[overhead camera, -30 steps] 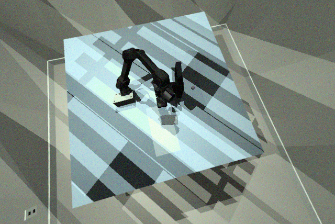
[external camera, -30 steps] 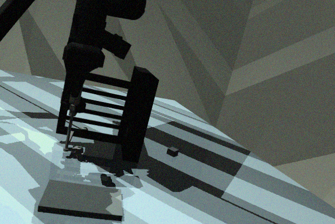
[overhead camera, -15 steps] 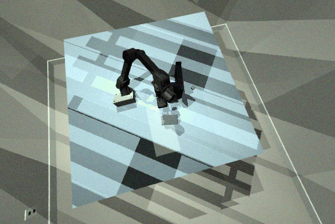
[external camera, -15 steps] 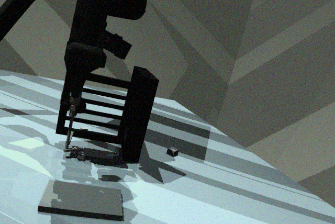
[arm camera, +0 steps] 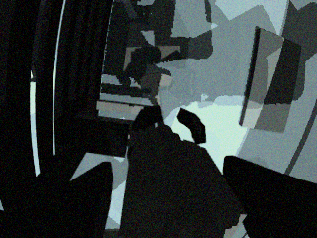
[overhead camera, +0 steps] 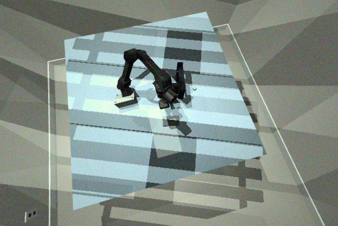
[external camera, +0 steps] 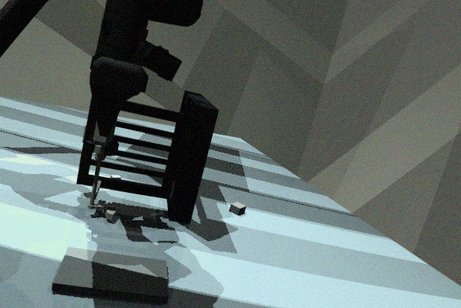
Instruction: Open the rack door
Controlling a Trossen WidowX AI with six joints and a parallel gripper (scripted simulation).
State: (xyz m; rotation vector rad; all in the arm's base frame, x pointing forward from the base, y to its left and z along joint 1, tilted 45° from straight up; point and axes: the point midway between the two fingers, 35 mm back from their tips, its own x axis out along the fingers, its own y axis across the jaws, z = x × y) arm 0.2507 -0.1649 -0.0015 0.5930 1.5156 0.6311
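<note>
The upright handle is 10 mm ahead of my gripper tip and 20 mm below it. From my gripper tip the other things lie so: flat grey slab 30 mm ahead, 140 mm to the right, 130 mm below; then small grey cube 270 mm ahead, 60 mm to the left, 120 mm below.
</note>
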